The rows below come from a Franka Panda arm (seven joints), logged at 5 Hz.
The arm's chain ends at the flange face. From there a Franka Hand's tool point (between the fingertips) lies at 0.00 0.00 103.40 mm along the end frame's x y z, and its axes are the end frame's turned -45 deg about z.
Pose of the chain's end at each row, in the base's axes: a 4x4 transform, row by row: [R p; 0 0 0 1], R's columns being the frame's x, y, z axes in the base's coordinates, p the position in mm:
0.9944 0.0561 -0.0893 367.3; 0.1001 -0.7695 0.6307 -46.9; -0.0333 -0.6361 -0.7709 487.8; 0 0 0 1
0.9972 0.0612 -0.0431 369.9; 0.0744 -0.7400 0.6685 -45.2; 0.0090 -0.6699 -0.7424 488.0; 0 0 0 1
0.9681 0.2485 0.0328 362.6; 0.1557 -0.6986 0.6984 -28.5; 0.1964 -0.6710 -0.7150 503.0; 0 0 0 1
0.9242 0.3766 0.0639 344.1; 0.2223 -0.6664 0.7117 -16.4; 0.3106 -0.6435 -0.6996 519.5; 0 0 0 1
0.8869 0.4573 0.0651 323.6; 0.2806 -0.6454 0.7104 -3.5; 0.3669 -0.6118 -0.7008 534.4; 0 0 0 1
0.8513 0.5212 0.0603 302.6; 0.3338 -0.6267 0.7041 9.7; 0.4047 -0.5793 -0.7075 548.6; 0 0 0 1
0.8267 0.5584 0.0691 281.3; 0.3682 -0.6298 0.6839 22.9; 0.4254 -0.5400 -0.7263 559.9; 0 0 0 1
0.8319 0.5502 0.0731 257.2; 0.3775 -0.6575 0.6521 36.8; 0.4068 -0.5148 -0.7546 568.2; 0 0 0 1
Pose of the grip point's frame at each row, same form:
0.6635 0.7428 -0.0893 358.1; 0.6149 -0.4733 0.6307 18.3; 0.4262 -0.4733 -0.7709 408.1; 0 0 0 1
0.6619 0.7484 -0.0431 365.4; 0.5759 -0.4707 0.6685 23.9; 0.4801 -0.4673 -0.7424 411.2; 0 0 0 1
0.5088 0.8603 0.0328 366.0; 0.6041 -0.3839 0.6984 43.7; 0.6133 -0.3356 -0.7150 429.1; 0 0 0 1
0.3872 0.9198 0.0639 350.7; 0.6284 -0.3140 0.7117 57.2; 0.6747 -0.2354 -0.6996 447.2; 0 0 0 1
0.3038 0.9505 0.0651 330.3; 0.6548 -0.2580 0.7104 70.0; 0.6920 -0.1732 -0.7008 461.9; 0 0 0 1
0.2334 0.9705 0.0603 308.8; 0.6792 -0.2071 0.7041 82.5; 0.6958 -0.1235 -0.7075 475.4; 0 0 0 1
0.1897 0.9794 0.0691 288.4; 0.7057 -0.1850 0.6839 93.6; 0.6826 -0.0810 -0.7263 484.8; 0 0 0 1
0.1992 0.9773 0.0731 264.8; 0.7319 -0.1980 0.6521 104.2; 0.6517 -0.0764 -0.7546 490.2; 0 0 0 1

